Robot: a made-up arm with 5 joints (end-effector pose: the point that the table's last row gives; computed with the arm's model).
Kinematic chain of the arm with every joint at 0, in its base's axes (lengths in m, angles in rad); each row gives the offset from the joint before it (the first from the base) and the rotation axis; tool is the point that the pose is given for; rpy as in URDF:
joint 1: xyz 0.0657 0 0.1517 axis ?
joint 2: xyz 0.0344 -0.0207 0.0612 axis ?
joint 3: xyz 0.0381 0 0.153 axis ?
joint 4: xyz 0.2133 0 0.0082 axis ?
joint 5: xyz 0.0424 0.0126 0 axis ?
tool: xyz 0 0 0 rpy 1.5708 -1.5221 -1.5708
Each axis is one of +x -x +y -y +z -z.
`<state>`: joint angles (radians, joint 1 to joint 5).
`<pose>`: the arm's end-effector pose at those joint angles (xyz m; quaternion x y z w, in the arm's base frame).
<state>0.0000 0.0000 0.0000 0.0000 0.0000</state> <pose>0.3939 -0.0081 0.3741 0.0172 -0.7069 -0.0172 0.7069</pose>
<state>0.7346 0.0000 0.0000 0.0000 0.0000</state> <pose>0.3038 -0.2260 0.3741 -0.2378 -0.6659 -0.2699 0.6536</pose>
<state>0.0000 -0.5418 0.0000 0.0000 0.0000</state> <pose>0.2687 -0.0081 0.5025 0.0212 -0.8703 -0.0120 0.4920</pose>
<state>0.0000 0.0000 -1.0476 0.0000 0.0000</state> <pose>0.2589 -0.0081 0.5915 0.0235 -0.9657 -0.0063 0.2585</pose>
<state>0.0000 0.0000 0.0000 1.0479 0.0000</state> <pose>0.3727 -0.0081 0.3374 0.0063 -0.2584 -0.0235 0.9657</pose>
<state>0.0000 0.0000 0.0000 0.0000 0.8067</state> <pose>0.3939 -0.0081 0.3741 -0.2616 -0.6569 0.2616 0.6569</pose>
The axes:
joint 1: -z
joint 2: +y
joint 3: +y
joint 4: +y
joint 5: -x

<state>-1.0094 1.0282 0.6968 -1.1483 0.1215</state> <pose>0.1769 0.1616 0.0241 0.2152 -0.4255 0.4528 0.7534</pose>
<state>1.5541 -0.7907 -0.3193 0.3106 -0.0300</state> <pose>0.0588 -0.0696 0.5727 -0.6232 -0.6857 -0.2741 0.2576</pose>
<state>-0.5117 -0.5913 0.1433 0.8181 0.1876</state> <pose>0.2519 0.0953 0.4456 0.1047 -0.5551 0.2637 0.7819</pose>
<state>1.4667 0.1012 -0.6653 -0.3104 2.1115</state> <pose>0.0879 -0.2901 0.5148 -0.9224 0.1812 0.1002 0.3261</pose>
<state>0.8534 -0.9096 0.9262 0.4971 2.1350</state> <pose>0.1828 -0.1465 0.3207 -0.5017 -0.0508 0.4993 0.7046</pose>
